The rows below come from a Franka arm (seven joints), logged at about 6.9 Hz.
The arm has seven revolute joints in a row. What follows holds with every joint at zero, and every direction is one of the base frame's.
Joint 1 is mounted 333 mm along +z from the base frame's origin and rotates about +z.
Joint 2 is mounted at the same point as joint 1 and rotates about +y.
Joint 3 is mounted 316 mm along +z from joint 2 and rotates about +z.
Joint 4 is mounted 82.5 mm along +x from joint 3 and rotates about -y.
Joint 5 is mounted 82.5 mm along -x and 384 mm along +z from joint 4 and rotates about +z.
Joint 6 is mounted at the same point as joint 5 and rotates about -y.
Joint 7 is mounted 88 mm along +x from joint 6 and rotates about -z.
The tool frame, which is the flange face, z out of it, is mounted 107 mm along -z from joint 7; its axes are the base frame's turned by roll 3.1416, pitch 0 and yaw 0 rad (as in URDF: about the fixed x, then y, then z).
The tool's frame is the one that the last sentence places.
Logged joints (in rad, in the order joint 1, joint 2, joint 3, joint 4, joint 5, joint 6, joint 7), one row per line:
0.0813 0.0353 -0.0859 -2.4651 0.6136 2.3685 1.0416
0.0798 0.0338 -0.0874 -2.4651 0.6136 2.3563 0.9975
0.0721 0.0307 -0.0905 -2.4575 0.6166 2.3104 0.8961
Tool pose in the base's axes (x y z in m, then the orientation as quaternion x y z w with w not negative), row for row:
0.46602 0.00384 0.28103 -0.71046 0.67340 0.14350 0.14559
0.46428 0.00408 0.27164 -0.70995 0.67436 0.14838 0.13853
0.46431 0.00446 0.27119 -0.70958 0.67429 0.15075 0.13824
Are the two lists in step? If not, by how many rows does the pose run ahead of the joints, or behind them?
The pose runs 2 rows behind the joints: the pose in row i belongs to the joints in row i - 2.
